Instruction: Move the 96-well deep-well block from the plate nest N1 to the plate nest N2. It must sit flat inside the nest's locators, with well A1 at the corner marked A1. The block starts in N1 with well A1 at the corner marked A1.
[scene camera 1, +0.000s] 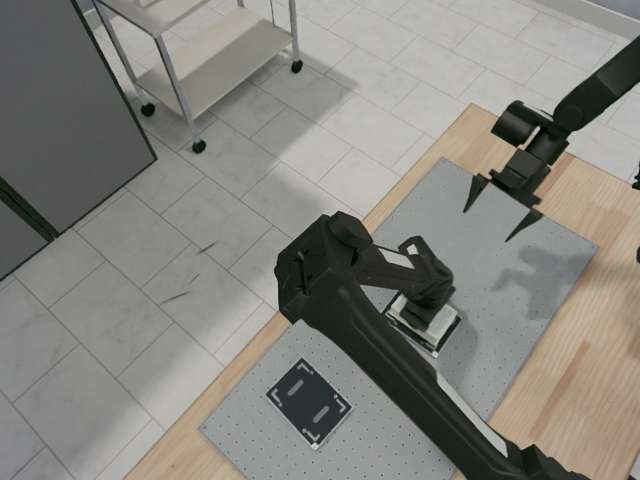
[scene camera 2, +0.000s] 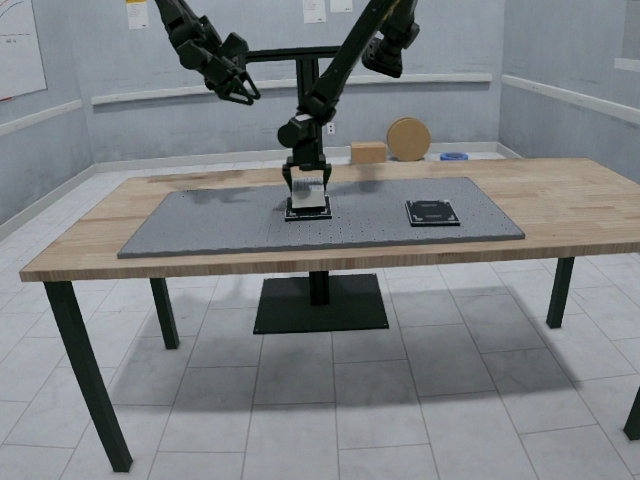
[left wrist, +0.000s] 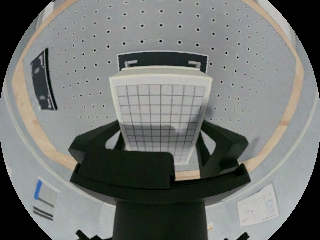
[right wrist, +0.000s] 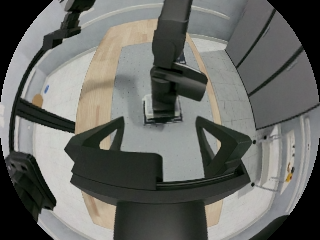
In view: the left gripper (scene camera 1: 422, 313), the right gripper (scene camera 2: 256, 101) and a white deep-well block (scene camera 1: 440, 323).
The white deep-well block also shows in scene camera 2 (scene camera 2: 306, 192) and in the left wrist view (left wrist: 160, 108). The left gripper also shows in the left wrist view (left wrist: 160, 119). The right gripper is seen too in the right wrist view (right wrist: 160, 120).
